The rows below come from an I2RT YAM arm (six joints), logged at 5 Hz.
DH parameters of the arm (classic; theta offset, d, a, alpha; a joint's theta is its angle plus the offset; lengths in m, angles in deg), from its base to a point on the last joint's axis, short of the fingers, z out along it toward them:
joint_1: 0 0.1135 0.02 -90
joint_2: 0 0 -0.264 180
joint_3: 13.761 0 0.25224 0
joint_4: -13.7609 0 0.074 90
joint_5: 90 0 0 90
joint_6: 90 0.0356 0 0
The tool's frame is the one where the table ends.
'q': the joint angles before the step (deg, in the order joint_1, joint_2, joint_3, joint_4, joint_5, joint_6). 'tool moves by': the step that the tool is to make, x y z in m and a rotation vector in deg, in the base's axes. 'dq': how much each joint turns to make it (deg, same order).
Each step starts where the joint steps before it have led.
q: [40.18 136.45 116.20 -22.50 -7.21 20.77]
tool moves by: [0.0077 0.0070 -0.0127 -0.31 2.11 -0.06]
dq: [-0.01 4.03 4.83 -2.50 -0.74 0.86]
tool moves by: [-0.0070 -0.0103 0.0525 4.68 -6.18 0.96]
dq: [-0.41 -7.15 -3.17 3.59 -0.79 -1.19]
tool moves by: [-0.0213 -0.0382 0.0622 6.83 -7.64 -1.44]
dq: [-1.85 -13.81 -12.02 8.49 -0.62 0.24]
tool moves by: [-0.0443 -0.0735 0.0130 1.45 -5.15 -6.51]
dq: [-3.93 -19.08 -24.85 10.71 3.11 -0.64]
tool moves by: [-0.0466 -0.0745 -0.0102 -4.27 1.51 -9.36]
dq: [-5.51 -16.45 -18.00 -2.03 4.67 -1.10]
